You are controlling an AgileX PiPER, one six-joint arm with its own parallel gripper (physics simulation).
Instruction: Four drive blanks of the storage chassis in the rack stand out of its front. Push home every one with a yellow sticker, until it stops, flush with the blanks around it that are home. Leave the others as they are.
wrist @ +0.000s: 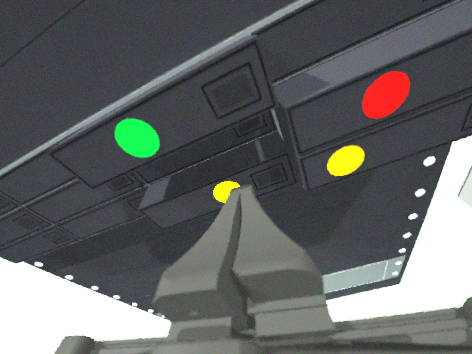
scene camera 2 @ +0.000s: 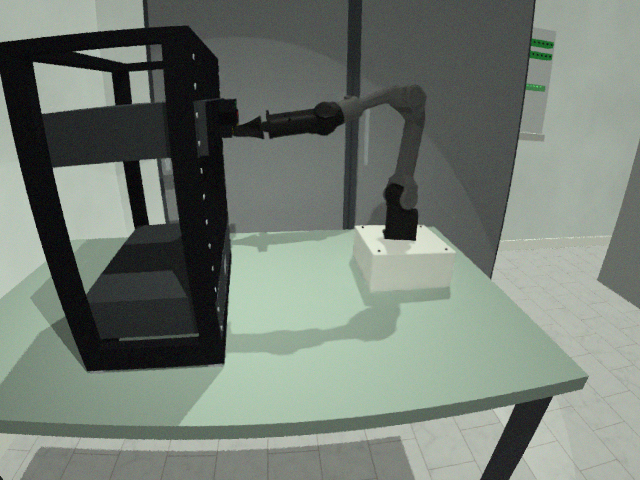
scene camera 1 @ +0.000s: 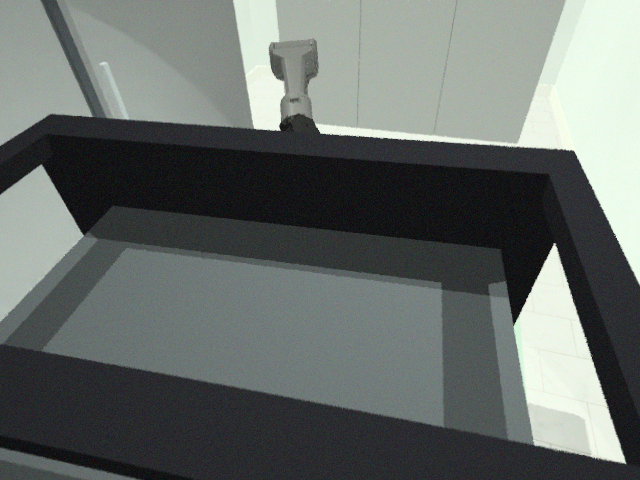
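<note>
The storage chassis (scene camera 2: 108, 134) sits high in the black rack. In the wrist view, a green-stickered blank (wrist: 175, 120) stands out at upper left. A yellow-stickered blank (wrist: 190, 206) stands out below it, a recessed blank between them. To the right, a red-stickered blank (wrist: 325, 122) stands out above another yellow-stickered blank (wrist: 390, 142), also out. My gripper (scene camera 2: 236, 129) (wrist: 245, 197) is shut and empty. Its tips are at the face of the left yellow-stickered blank, covering its sticker's right edge; contact cannot be told. The gripper is hidden in scene camera 1.
The rack (scene camera 2: 180, 206) (scene camera 1: 310, 144) stands on the green table (scene camera 2: 310, 382). Dark units (scene camera 2: 144, 315) lie low in it. The arm's white base block (scene camera 2: 408, 271) stands on the table at right. Flush blanks (wrist: 95, 220) lie left of the protruding ones.
</note>
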